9 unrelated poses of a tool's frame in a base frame.
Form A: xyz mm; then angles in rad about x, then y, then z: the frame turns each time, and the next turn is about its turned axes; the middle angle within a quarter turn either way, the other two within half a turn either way.
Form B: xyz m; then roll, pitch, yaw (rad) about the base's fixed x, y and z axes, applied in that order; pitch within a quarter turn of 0, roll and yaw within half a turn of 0. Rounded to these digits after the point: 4 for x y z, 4 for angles.
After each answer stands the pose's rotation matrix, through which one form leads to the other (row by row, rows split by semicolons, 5 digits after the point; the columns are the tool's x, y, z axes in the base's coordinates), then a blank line. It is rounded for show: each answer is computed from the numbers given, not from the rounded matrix.
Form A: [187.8, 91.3, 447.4, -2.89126, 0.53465, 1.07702]
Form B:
[0.1878, 0.0913, 0.4474, -2.5566, -0.0158, -1.1507]
0.40781 -0.75767 0.50954; -0.91293 -0.34803 0.21316; 0.01584 -0.55210 -0.83363

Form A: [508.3, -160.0, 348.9, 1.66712, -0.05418, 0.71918]
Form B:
[0.5083, -0.1600, 0.3489, 1.6978, -0.7100, -0.1374]
0.75124 -0.65780 -0.05415; -0.10391 -0.03685 -0.99390; 0.65180 0.75229 -0.09603

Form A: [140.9, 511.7, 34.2, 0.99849, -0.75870, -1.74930]
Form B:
[0.1409, 0.5117, 0.0342, 0.5053, 1.1050, -1.8618]
-0.12886 0.71420 -0.68798; -0.43028 -0.66532 -0.61009; -0.89345 0.21741 0.39304

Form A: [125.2, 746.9, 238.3, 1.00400, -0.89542, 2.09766]
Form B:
[0.1252, 0.7469, 0.2383, -1.1674, -0.5451, 1.9473]
-0.31436 -0.54041 -0.78047; 0.79519 0.29915 -0.52743; 0.51851 -0.78643 0.33569

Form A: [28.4, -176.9, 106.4, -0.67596, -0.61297, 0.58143]
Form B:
[0.0284, -0.1769, 0.1064, -0.8784, -0.0314, 0.8177]
0.68354 -0.44923 -0.57530; 0.72924 0.45424 0.51174; 0.03143 -0.76933 0.63808

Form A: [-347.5, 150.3, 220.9, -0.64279, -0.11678, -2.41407]
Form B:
[-0.3475, 0.1503, 0.2209, 0.5701, -0.3352, -2.4742]
-0.74174 0.66049 -0.11651; -0.58446 -0.55133 0.59535; 0.32898 0.50969 0.79497

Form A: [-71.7, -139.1, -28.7, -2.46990, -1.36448, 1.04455]
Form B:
[-0.0717, -0.1391, -0.0287, 2.0005, 1.1757, -1.3002]
0.10290 -0.17714 -0.97879; -0.37091 -0.91988 0.12748; -0.92295 0.34992 -0.16035

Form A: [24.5, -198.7, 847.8, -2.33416, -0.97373, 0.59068]
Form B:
[0.0245, -0.1987, 0.8478, -2.5145, 1.0701, 0.2339]
0.46696 -0.31311 -0.82699; 0.11124 -0.90698 0.40621; -0.87726 -0.28167 -0.38869

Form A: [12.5, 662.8, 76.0, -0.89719, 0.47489, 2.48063]
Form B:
[0.0125, 0.6628, 0.0760, 0.9598, 0.2575, 2.3833]
-0.70205 -0.54595 0.45724; 0.66505 -0.27306 0.69509; -0.25463 0.79207 0.55478

